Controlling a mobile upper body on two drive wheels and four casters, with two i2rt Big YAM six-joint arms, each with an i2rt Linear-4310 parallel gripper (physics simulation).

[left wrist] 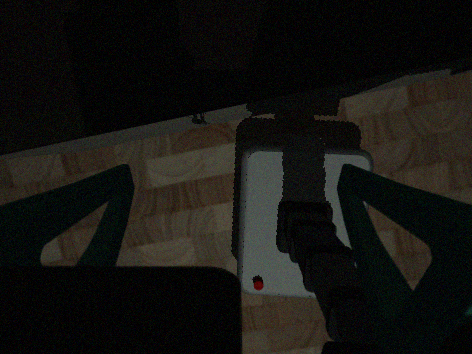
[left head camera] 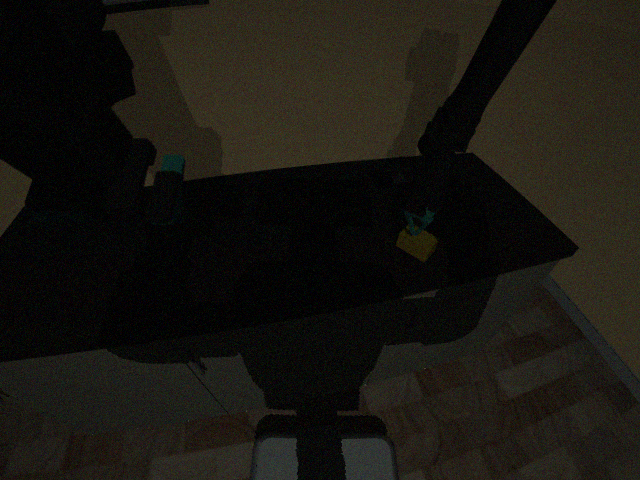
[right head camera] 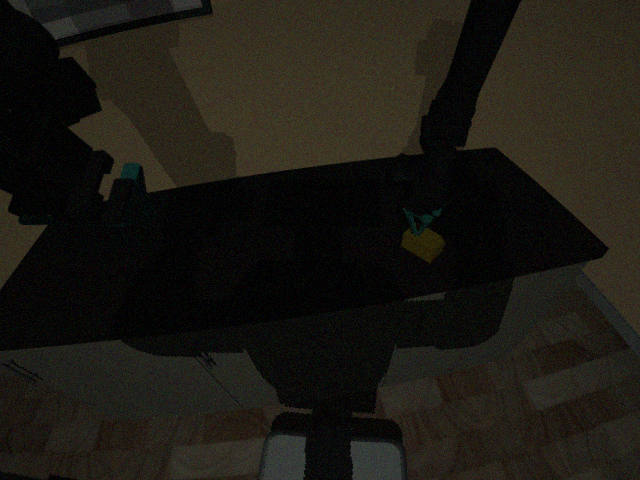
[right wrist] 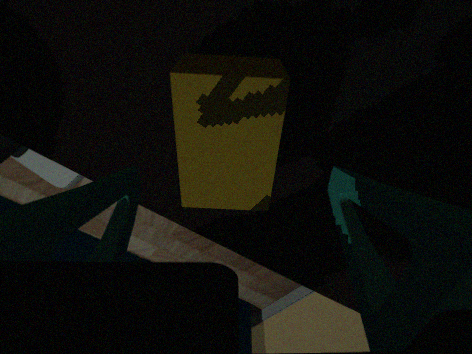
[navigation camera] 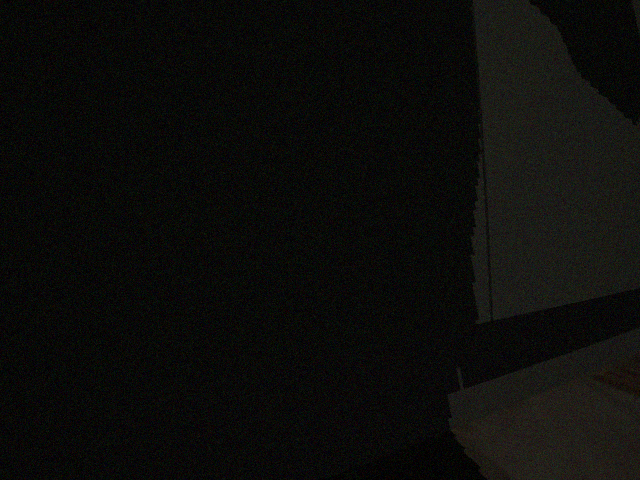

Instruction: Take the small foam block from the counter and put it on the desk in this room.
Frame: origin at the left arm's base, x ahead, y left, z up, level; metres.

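Where they show: left gripper, fingertip midpoint: (left wrist: pixel 235 175) (left head camera: pixel 141 217) (right head camera: pixel 119 219); right gripper, fingertip midpoint: (left head camera: pixel 421 225) (right head camera: pixel 426 224) (right wrist: pixel 234 177).
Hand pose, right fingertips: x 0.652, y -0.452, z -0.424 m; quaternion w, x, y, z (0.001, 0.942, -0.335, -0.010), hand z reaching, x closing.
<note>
After its pixels a point has its place.
The small foam block (left head camera: pixel 416 243) {x 0.619, y -0.438, z -0.456 m} (right head camera: pixel 423 244) {x 0.615, y -0.444, z -0.455 m} (right wrist: pixel 227 155) {x 0.644, y -0.453, z -0.455 m} is yellow and lies on the dark counter (left head camera: pixel 310 258) {x 0.602, y -0.169, z -0.500 m} (right head camera: pixel 310 258) {x 0.602, y -0.165, z -0.500 m}, toward its right end. My right gripper (left head camera: pixel 419 217) {x 0.652, y -0.452, z -0.424 m} (right head camera: pixel 422 215) {x 0.652, y -0.452, z -0.424 m} (right wrist: pixel 234 177) {x 0.652, y -0.452, z -0.424 m} is open right by the block; in the right wrist view the block shows ahead, between the lines of the two fingertips and not gripped. My left gripper (left wrist: pixel 235 175) {x 0.335, y 0.013, z -0.142 m} is open and empty; in the head views it is at the left, by the counter's far edge. The desk cannot be made out in any view.
A beige wall (left head camera: pixel 289 93) {x 1.067, y -0.088, z -0.235 m} (right head camera: pixel 310 93) {x 1.077, y -0.131, z -0.235 m} rises behind the counter. A framed picture (right head camera: pixel 118 15) {x 0.938, y 0.349, z 0.068 m} hangs on it. Pale cabinet fronts with handles (right head camera: pixel 206 359) are below the counter. My white base (left head camera: pixel 279 457) {x 0.232, y -0.065, z -1.150 m} (left wrist: pixel 262 200) {x 0.101, y -0.054, z -1.150 m} stands on the wood-pattern floor (left head camera: pixel 460 413) {x 0.430, y -0.886, z -1.410 m} in front. The picture is very dark.
</note>
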